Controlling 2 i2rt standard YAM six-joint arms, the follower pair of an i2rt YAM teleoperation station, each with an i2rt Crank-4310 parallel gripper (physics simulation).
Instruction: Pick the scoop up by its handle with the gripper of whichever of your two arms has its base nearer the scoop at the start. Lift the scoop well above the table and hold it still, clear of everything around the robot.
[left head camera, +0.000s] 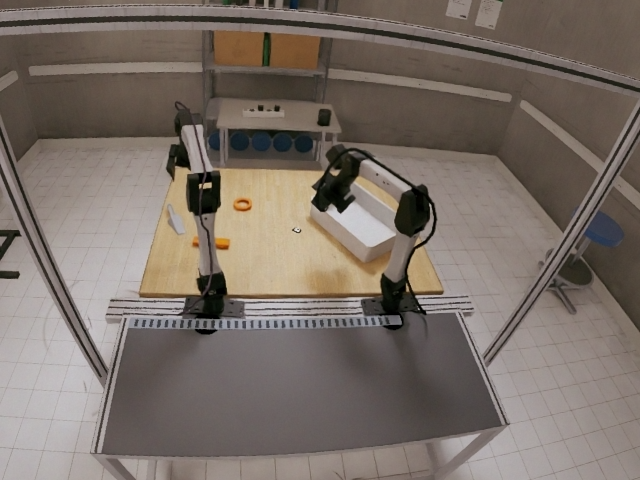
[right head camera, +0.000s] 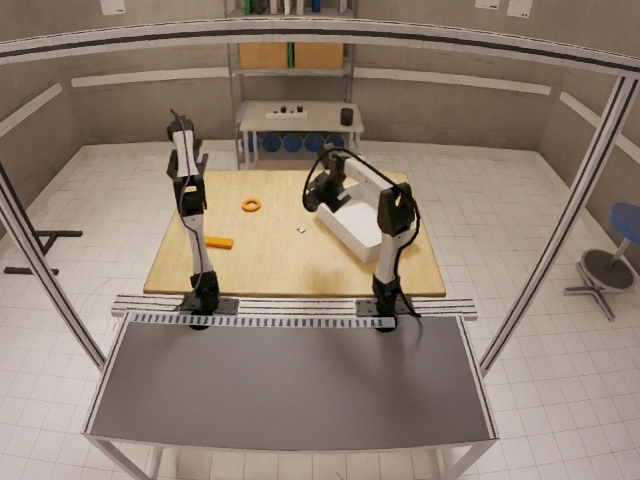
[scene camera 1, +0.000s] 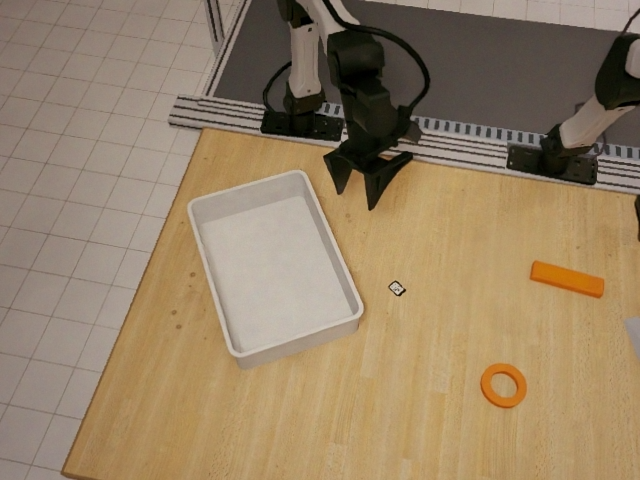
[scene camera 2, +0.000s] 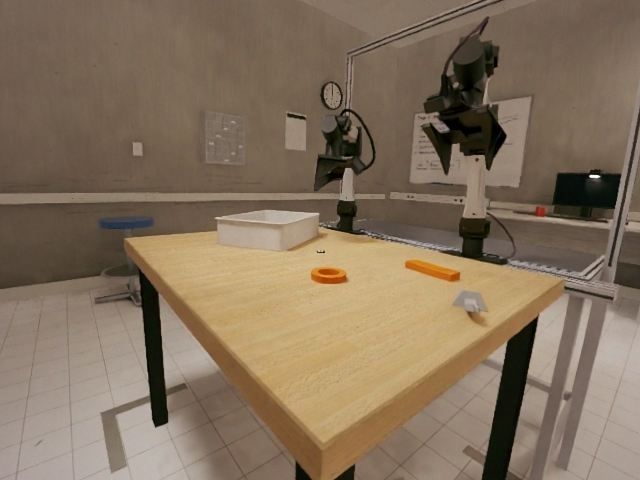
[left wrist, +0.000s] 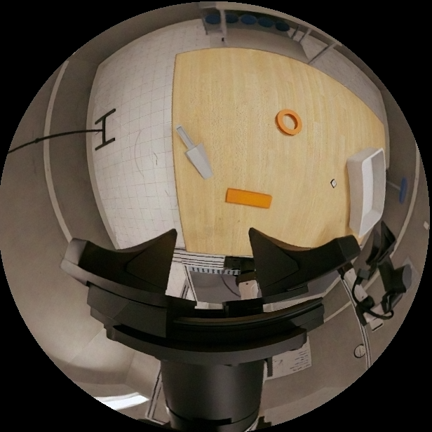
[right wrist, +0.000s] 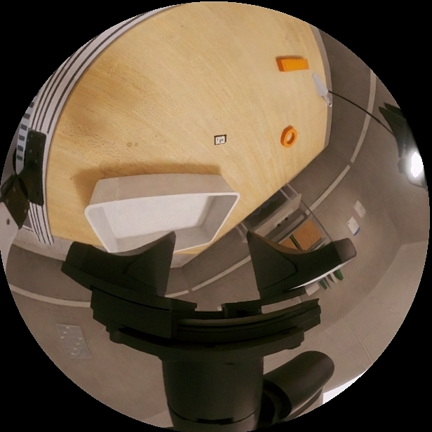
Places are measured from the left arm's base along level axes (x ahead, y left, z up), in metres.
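Pixels of known places: left gripper, fingertip midpoint: (scene camera 2: 465, 172); right gripper, fingertip midpoint: (scene camera 1: 355, 201) (scene camera 2: 315, 185); left arm's base, link origin: (left head camera: 214, 308) (right head camera: 210, 305) (scene camera 1: 550, 166) (scene camera 2: 471, 258); right arm's base, link origin: (left head camera: 388, 306) (right head camera: 384, 307) (scene camera 1: 302, 127) (scene camera 2: 345, 231).
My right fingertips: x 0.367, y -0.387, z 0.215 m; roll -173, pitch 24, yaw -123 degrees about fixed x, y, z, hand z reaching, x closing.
Observation:
For each thing: its top centre in the pictures, then the offset to it from my right fingertips. "pt": a spot on its surface instead. Level surfaces: height alone.
- grey scoop, top centre: (scene camera 2: 471, 289) (left head camera: 174, 214) (right head camera: 183, 215) 0.066 m ahead, 0.615 m left, 0.172 m down
- wooden table, surface height: 0.206 m down
- white tray, top centre: (scene camera 1: 271, 254) (scene camera 2: 273, 215) (right head camera: 365, 210) (left head camera: 360, 211) 0.090 m ahead, 0.145 m right, 0.116 m down
- orange block, top centre: (scene camera 1: 568, 276) (scene camera 2: 431, 265) (left head camera: 211, 240) (right head camera: 215, 240) 0.063 m back, 0.440 m left, 0.186 m down
- orange ring, surface spot: (scene camera 1: 483, 384) pt 0.207 m ahead, 0.307 m left, 0.190 m down
- small black-and-white tag, top centre: (scene camera 1: 397, 288) 0.049 m ahead, 0.110 m left, 0.204 m down
A grey scoop (left head camera: 176, 222) (scene camera 2: 469, 300) (left wrist: 198, 158) (right wrist: 321, 88) lies on the wooden table (left head camera: 268, 268) near its left edge in the left head camera. In the left wrist view its handle points up and left, toward the table edge. Part of it shows at the right edge of scene camera 1. My left gripper (left wrist: 212, 229) (scene camera 2: 466, 167) is open and empty, high above the table, with the scoop beyond its fingertips. My right gripper (right wrist: 210, 232) (scene camera 1: 355, 200) is open and empty, up beside the white tray.
A white tray (scene camera 1: 285, 350) (scene camera 2: 248, 235) stands on the table near my right arm. An orange block (scene camera 1: 567, 279) (left wrist: 248, 198) lies close to the scoop, and an orange ring (scene camera 1: 483, 384) (left wrist: 280, 122) farther off. A small black-and-white tag (scene camera 1: 397, 288) lies between ring and tray.

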